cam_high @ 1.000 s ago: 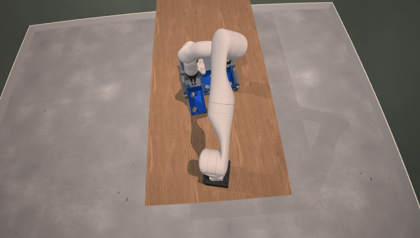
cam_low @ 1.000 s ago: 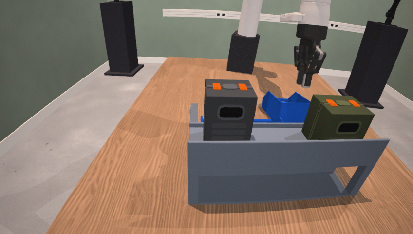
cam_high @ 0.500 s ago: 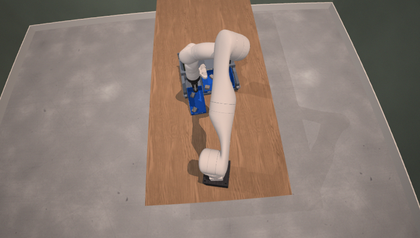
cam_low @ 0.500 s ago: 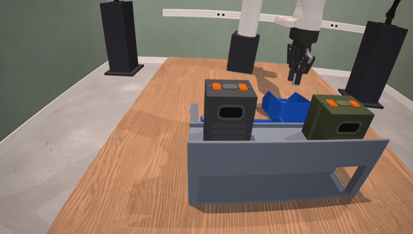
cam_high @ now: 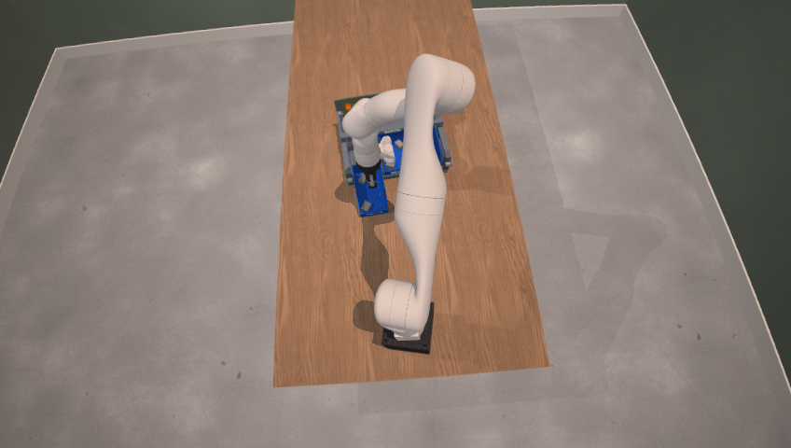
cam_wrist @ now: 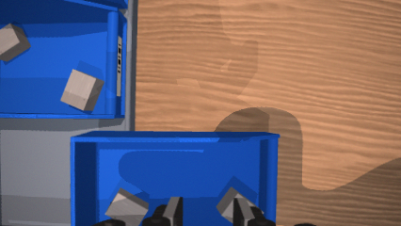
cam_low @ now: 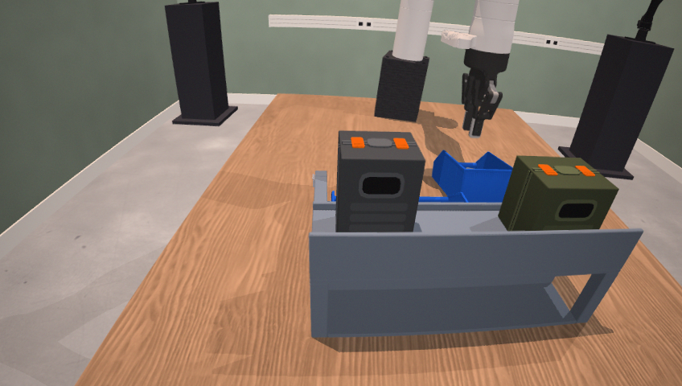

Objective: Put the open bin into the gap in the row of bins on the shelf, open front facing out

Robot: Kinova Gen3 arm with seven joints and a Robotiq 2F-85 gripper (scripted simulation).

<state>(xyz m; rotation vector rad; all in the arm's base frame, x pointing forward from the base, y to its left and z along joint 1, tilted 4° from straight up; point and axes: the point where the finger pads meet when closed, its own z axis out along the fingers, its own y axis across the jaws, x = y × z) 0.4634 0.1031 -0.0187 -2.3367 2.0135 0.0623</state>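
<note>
Now: hand 11 cm above the grey part, 7 cm short of it and 4 cm to the right of it. Round my hand: grey shelf: 21 cm ahead, 8 cm below, 7 cm to the right.
</note>
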